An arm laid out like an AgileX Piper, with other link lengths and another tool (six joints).
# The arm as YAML. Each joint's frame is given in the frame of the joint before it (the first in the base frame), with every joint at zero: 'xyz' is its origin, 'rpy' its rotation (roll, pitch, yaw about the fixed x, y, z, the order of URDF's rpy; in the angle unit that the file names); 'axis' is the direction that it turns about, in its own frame. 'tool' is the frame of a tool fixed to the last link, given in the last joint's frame.
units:
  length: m
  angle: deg
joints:
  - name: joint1
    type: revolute
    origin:
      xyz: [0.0, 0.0, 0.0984]
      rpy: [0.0, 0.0, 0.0]
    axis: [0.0, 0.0, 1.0]
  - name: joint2
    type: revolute
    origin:
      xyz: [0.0, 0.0, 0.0]
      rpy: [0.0, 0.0, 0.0]
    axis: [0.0, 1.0, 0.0]
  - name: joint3
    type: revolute
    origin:
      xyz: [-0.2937, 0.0, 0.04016]
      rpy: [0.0, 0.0, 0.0]
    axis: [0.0, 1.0, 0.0]
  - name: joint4
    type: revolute
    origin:
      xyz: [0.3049, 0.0, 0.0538]
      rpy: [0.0, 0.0, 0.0]
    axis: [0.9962, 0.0, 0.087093]
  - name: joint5
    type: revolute
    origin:
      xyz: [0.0, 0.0, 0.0]
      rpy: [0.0, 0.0, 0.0]
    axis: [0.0, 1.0, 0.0]
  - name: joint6
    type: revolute
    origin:
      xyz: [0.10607, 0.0, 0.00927]
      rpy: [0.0, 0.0, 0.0]
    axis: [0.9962, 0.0, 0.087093]
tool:
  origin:
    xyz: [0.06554, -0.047, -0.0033]
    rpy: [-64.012, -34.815, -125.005]
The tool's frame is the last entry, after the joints.
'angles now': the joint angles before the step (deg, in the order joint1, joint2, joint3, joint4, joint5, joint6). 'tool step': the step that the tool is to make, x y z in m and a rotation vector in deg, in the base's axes. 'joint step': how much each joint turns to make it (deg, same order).
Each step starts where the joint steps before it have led.
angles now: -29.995, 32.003, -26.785, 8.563, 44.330, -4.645
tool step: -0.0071, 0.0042, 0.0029, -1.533, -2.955, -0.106
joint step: -0.014, -4.444, 1.820, 0.160, -0.708, -0.016
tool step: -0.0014, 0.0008, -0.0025, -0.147, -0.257, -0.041
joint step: 0.073, -0.749, 0.744, -0.076, -0.305, 0.100
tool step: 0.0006, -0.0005, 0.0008, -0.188, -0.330, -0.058
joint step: -0.008, -0.004, 0.008, 0.009, -0.387, -0.013
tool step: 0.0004, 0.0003, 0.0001, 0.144, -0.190, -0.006
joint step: 0.008, 0.001, -0.001, 0.210, -0.095, 0.013
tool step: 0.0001, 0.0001, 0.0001, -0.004, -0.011, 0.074
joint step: -0.029, -0.004, -0.013, 0.115, 0.022, -0.149
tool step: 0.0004, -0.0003, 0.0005, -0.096, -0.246, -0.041
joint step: -0.048, -0.012, 0.014, 0.090, -0.259, -0.068
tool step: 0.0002, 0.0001, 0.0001, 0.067, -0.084, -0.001
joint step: -0.020, 0.014, -0.014, 0.123, -0.036, -0.030
